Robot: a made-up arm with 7 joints. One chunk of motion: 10 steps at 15 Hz.
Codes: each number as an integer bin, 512 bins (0 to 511) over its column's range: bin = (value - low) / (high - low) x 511, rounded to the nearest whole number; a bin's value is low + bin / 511 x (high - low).
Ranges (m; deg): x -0.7..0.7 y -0.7..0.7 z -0.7..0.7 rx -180..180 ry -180..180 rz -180..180
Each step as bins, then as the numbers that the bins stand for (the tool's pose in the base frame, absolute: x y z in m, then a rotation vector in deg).
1 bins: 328 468 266 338 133 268
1 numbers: 0.1986 0.5822 0.0288 58.12 -86.30 8.81
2 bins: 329 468 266 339 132 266
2 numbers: 0.2014 0.5822 0.0288 58.83 -87.01 7.40
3 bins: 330 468 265 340 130 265
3 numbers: 0.2041 0.5822 0.0260 59.53 -88.41 6.69
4 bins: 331 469 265 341 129 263
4 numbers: 0.2068 0.5849 0.0260 60.23 -89.12 5.28
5 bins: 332 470 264 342 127 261
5 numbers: 0.2096 0.5877 0.0233 60.94 -90.53 3.87
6 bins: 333 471 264 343 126 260
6 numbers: 0.2123 0.5904 0.0233 61.64 -91.23 3.17
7 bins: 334 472 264 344 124 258
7 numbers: 0.2151 0.5932 0.0233 62.35 -92.64 1.76
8 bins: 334 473 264 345 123 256
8 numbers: 0.2151 0.5959 0.0233 63.05 -93.35 0.35
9 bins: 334 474 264 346 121 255
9 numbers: 0.2151 0.5986 0.0233 63.76 -94.76 -0.35
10 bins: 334 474 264 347 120 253
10 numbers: 0.2151 0.5986 0.0233 64.46 -95.46 -1.76
